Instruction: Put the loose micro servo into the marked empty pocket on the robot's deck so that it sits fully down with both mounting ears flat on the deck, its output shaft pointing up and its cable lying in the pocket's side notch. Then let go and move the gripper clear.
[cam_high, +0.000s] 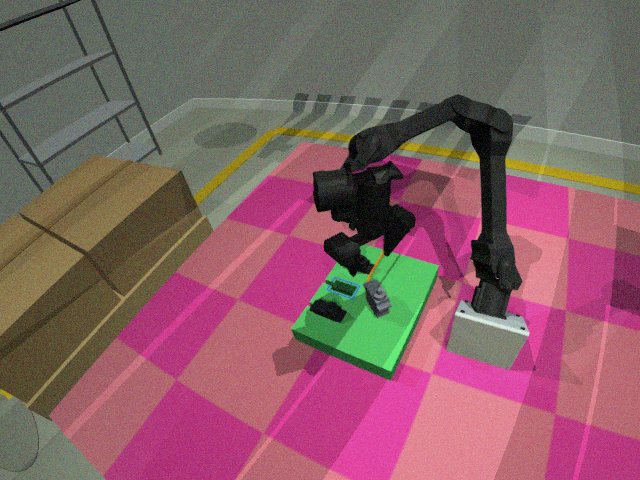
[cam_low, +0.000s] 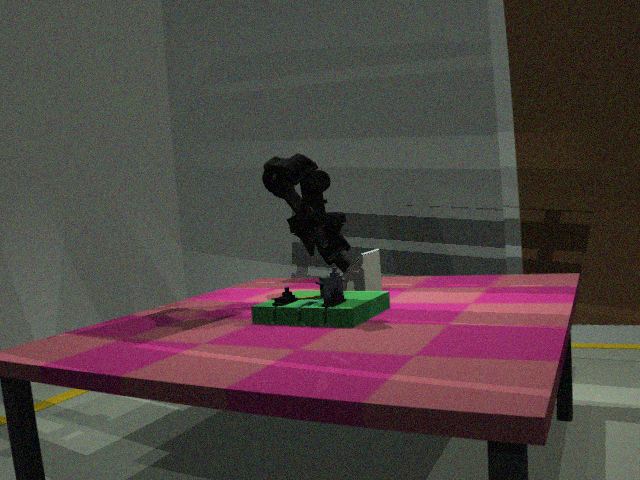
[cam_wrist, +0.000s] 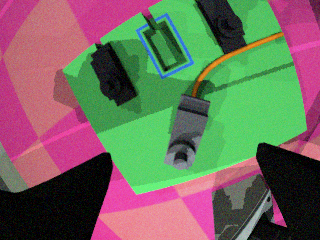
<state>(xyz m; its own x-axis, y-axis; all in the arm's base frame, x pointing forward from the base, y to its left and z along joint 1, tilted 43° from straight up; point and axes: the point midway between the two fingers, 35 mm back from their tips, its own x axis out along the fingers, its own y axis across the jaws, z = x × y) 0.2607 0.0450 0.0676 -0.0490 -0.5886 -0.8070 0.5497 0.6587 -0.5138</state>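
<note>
My gripper tip is now 140 mm above the green deck and 30 mm past it.
</note>
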